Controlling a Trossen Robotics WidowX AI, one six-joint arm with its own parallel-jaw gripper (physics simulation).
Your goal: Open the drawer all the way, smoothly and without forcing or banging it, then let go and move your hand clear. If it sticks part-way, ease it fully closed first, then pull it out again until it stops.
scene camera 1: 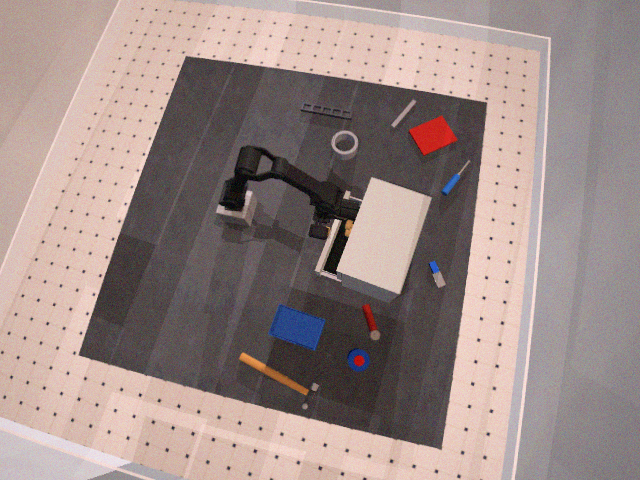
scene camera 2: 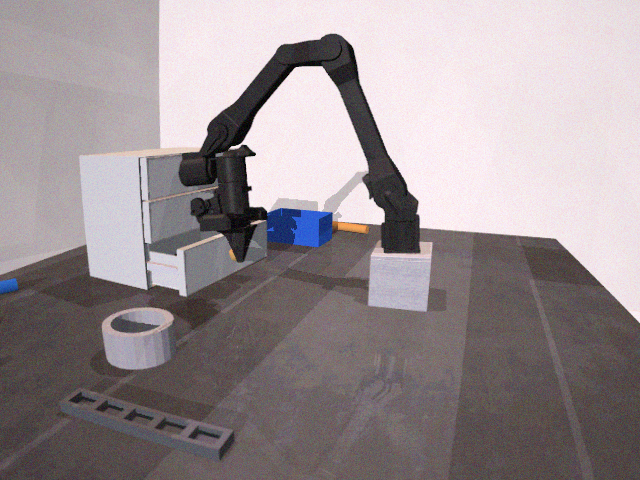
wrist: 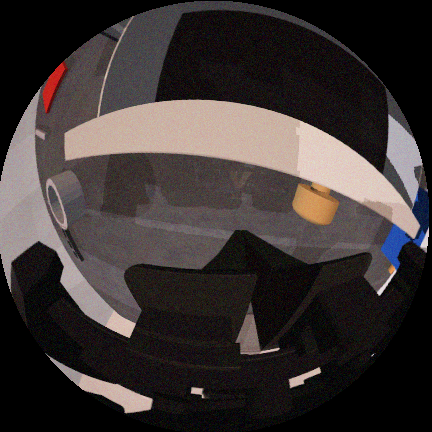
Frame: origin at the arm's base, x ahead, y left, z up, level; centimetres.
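Where they show: gripper, fingertip midpoint: [scene camera 2: 240, 262] [wrist: 239, 235]; arm's base, link origin: [scene camera 1: 234, 202] [scene camera 2: 401, 248].
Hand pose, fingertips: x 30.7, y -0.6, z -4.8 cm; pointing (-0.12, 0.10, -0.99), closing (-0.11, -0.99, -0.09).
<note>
Things, the pixels of their centre, and the offset from my fingertips.
- off-white cabinet, body centre: [scene camera 2: 170, 209] [scene camera 1: 376, 242] dx +19.6, dy -9.8, dz +8.0 cm
- orange round knob, body centre: [wrist: 315, 201] [scene camera 2: 237, 253] dx +2.5, dy -5.4, dz +0.1 cm
- blue bin, body centre: [scene camera 2: 298, 226] [scene camera 1: 297, 327] dx -3.6, dy -39.4, dz -1.1 cm
- orange-handled hammer, body centre: [scene camera 1: 275, 378] dx -9.1, dy -56.8, dz -3.6 cm
- tape ring, body centre: [scene camera 2: 139, 336] [wrist: 63, 199] [scene camera 1: 344, 145] dx +5.2, dy +30.1, dz -2.5 cm
- slotted strip, body centre: [scene camera 2: 141, 421] [wrist: 65, 231] [scene camera 1: 326, 111] dx -3.5, dy +45.7, dz -4.2 cm
- red block, body centre: [scene camera 1: 432, 135] dx +38.9, dy +38.7, dz -4.4 cm
The off-white cabinet [scene camera 1: 387, 237] [scene camera 2: 113, 217] has three drawers. Its bottom drawer [scene camera 1: 327, 249] [scene camera 2: 206, 264] [wrist: 200, 126] stands pulled out; its inside is dark in the wrist view. An orange round knob [scene camera 2: 232, 254] [wrist: 316, 204] sits on its front, partly behind the fingers in scene camera 2. My gripper [scene camera 2: 240, 256] [wrist: 239, 235] points down, shut and empty, on the outer side of the drawer front and beside the knob. A gap shows between fingertips and front in the wrist view; contact is not visible. The arm hides the fingertips in scene camera 1.
A blue bin [scene camera 1: 297, 327] [scene camera 2: 310, 228] and an orange-handled hammer [scene camera 1: 273, 374] lie off one cabinet side. A tape ring [scene camera 1: 336, 149] [scene camera 2: 136, 348], slotted strip [scene camera 1: 325, 111] [scene camera 2: 139, 421] and red block [scene camera 1: 433, 135] [wrist: 54, 87] lie off the other. Upper-drawer knobs [scene camera 1: 348, 227] overhang the drawer.
</note>
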